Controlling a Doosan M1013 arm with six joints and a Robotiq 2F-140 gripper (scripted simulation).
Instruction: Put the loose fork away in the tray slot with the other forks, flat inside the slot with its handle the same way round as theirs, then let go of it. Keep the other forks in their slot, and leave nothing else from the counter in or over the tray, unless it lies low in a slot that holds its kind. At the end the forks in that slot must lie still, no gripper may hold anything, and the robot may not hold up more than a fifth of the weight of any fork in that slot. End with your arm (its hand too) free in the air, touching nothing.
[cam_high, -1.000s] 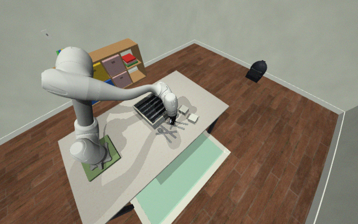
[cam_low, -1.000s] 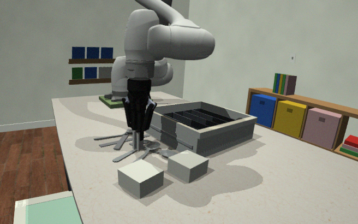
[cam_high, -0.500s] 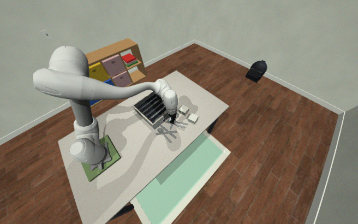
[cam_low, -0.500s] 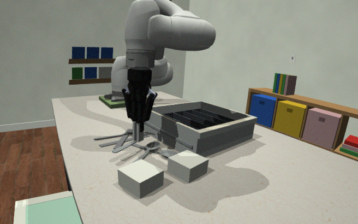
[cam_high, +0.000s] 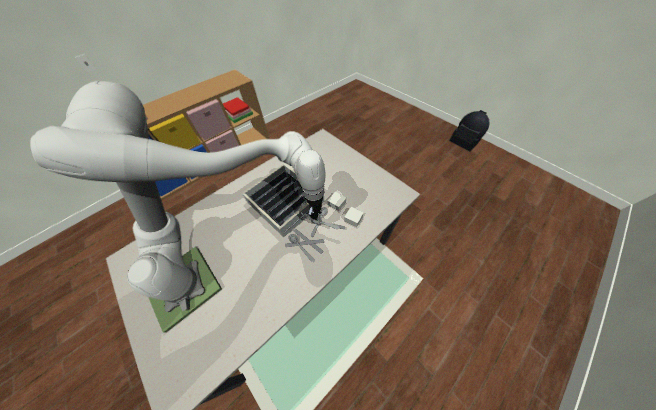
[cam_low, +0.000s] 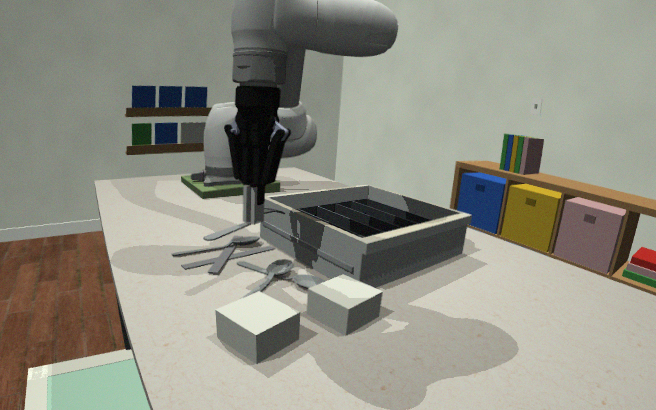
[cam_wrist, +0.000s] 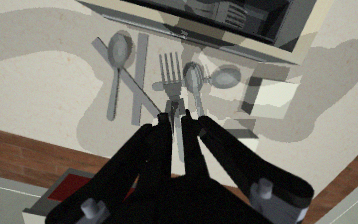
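My gripper is now 27 cm to the right of the cutlery tray, 8 cm past it and 8 cm above it.
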